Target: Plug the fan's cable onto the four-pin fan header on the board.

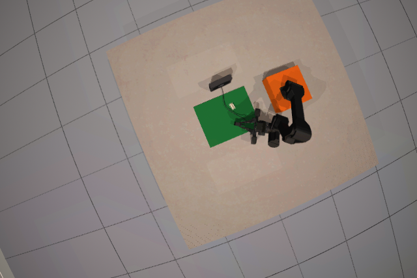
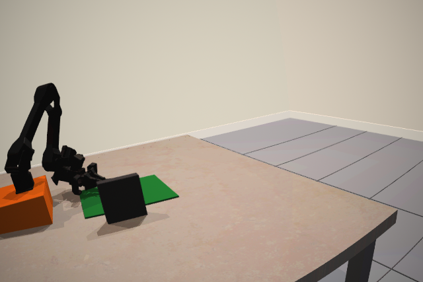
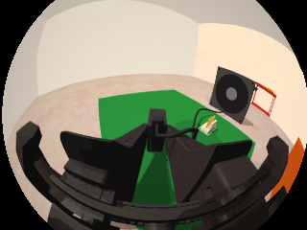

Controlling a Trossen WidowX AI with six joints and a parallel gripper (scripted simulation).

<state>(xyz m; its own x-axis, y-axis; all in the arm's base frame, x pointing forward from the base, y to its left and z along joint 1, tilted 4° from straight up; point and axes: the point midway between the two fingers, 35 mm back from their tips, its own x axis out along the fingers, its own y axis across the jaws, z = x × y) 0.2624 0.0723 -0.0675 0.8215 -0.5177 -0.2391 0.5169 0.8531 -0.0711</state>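
Now: the dark plug 1 cm below my gripper tip and 1 cm ahead of it. The rest, counted from my gripper tip: white four-pin header (10 cm to the right, 4 cm below, 1 cm behind); then black fan (23 cm to the right, 2 cm above); then green board (6 cm to the right, 5 cm below, 4 cm ahead).
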